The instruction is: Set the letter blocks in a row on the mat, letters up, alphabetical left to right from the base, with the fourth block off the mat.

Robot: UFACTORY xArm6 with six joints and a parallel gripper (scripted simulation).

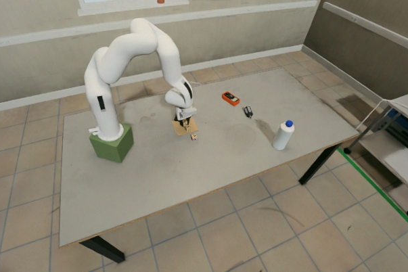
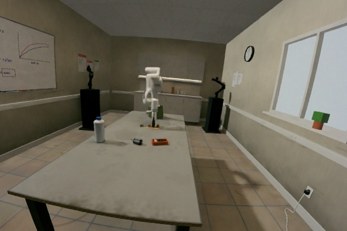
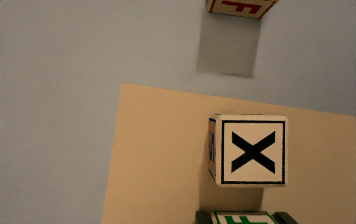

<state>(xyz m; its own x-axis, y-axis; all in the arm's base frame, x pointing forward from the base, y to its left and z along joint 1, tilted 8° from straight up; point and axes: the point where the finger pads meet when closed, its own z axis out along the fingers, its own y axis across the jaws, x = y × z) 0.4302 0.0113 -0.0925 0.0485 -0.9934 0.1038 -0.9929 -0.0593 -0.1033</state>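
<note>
Right now the tan mat is 30 mm below my hand. From my hand the other things lie so: white bottle: 450 mm ahead, 390 mm to the right, 70 mm above; then orange meter: 410 mm ahead, 90 mm to the left, 10 mm below; then small black object: 430 mm ahead, 100 mm to the right, 10 mm below.
</note>
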